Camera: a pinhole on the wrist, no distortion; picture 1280 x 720 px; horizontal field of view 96.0 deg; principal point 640.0 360.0 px. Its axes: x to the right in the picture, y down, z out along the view. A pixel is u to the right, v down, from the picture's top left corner.
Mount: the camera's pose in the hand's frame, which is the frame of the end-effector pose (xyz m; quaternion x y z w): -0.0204 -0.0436 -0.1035 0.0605 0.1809 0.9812 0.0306
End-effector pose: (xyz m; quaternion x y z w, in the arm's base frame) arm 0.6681 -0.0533 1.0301 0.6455 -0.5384 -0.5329 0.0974
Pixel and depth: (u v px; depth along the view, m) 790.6 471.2 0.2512
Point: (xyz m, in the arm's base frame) 0.5513 0.0574 1.0018
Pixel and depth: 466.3 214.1 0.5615
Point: 0.1979 -0.1869 0.9454
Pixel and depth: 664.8 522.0 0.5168
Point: 0.3217 0.1225 0.8442
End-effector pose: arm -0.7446 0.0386 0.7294 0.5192 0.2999 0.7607 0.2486
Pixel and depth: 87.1 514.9 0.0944
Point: -0.7846 0.1198 0.7467
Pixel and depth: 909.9 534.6 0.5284
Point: -0.2351 -0.0173 0.7407
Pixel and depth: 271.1 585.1 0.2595
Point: -0.6531 0.2316 0.8413
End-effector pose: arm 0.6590 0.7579 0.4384 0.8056 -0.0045 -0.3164 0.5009
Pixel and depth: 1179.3 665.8 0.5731
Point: -0.0634 0.4790 0.4419
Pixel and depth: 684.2 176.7 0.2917
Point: 0.6337 0.5755 0.5177
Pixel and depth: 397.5 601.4 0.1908
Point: 0.6577 0.6853 0.3230
